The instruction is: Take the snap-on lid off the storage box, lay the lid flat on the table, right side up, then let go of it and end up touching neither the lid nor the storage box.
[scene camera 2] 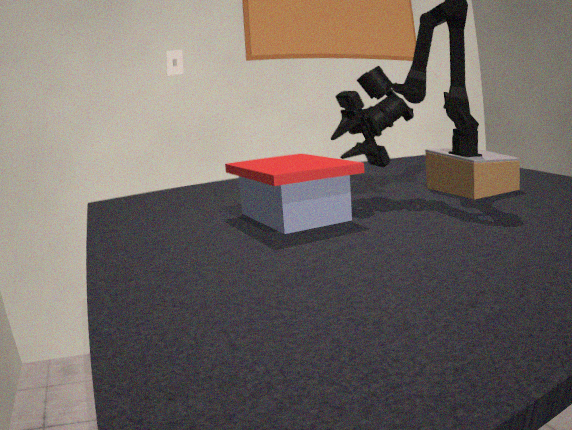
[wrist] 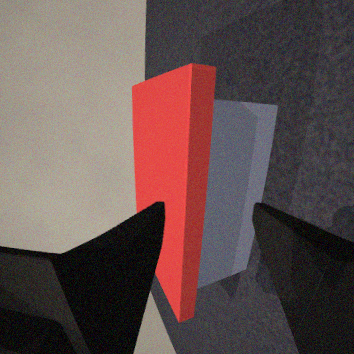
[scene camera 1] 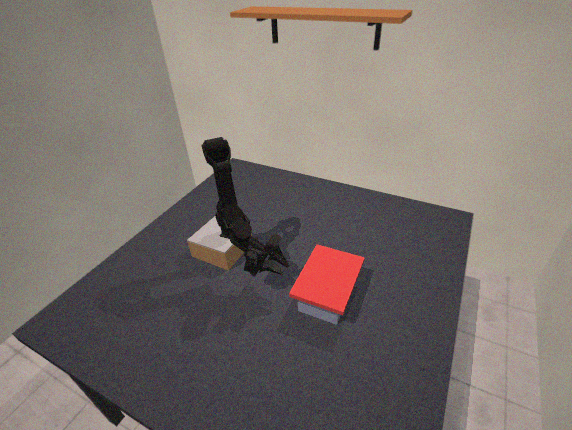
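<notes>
The red lid (scene camera 1: 330, 277) (scene camera 2: 300, 167) (wrist: 162, 140) sits level on top of the blue-grey storage box (scene camera 1: 317, 311) (scene camera 2: 317, 205) (wrist: 232, 175), and its rim overhangs the box walls. The box stands upright on the dark table (scene camera 1: 250, 375) (scene camera 2: 300, 325). My gripper (scene camera 1: 285, 269) (scene camera 2: 337, 148) (wrist: 208, 210) is partly open and empty. It hangs beside the lid on the arm base's side, tilted downward, with one fingertip higher than the other. In the wrist view the lid's near edge shows between the fingertips, farther off. The fingers look apart from lid and box.
The arm stands on a wooden block with a pale top (scene camera 1: 210, 256) (scene camera 2: 450, 172), behind the gripper. An orange-brown shelf (scene camera 1: 320, 14) (scene camera 2: 330, 30) is on the wall, high above the table. A white switch plate (scene camera 2: 174, 62) is on the wall.
</notes>
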